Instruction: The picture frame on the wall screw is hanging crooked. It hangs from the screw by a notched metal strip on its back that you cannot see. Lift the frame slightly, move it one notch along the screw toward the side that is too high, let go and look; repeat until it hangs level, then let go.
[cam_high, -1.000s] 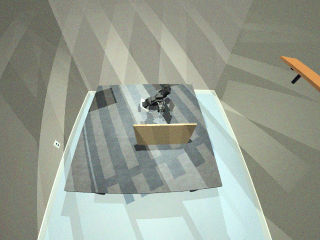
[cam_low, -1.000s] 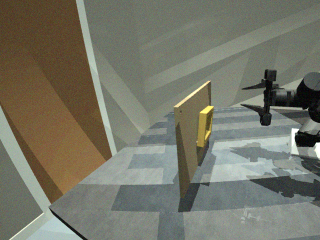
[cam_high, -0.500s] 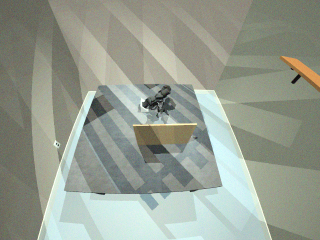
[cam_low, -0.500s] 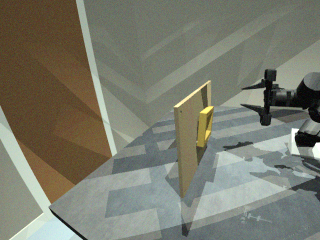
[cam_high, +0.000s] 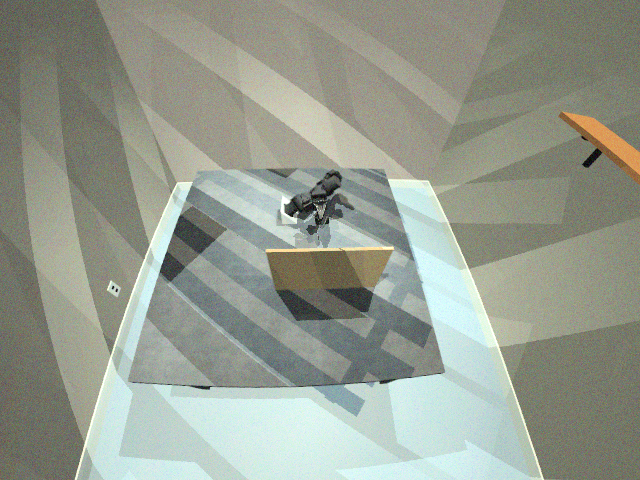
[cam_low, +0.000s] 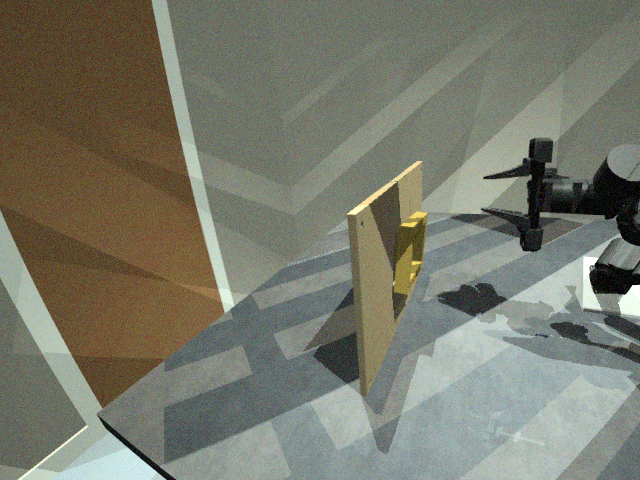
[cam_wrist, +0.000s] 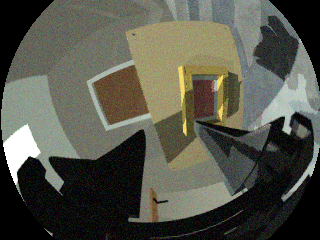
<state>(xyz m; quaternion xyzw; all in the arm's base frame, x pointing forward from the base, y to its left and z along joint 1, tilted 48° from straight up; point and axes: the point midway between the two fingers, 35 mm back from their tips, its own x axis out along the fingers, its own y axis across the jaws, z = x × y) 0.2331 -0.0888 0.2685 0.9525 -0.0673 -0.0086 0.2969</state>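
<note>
Right now the yellow picture frame is 13 cm ahead of my gripper tip, 1 cm to the left of it and 11 cm below it. From my gripper tip the other things lie so: wooden wall board 14 cm ahead, 1 cm to the left, 12 cm below.
</note>
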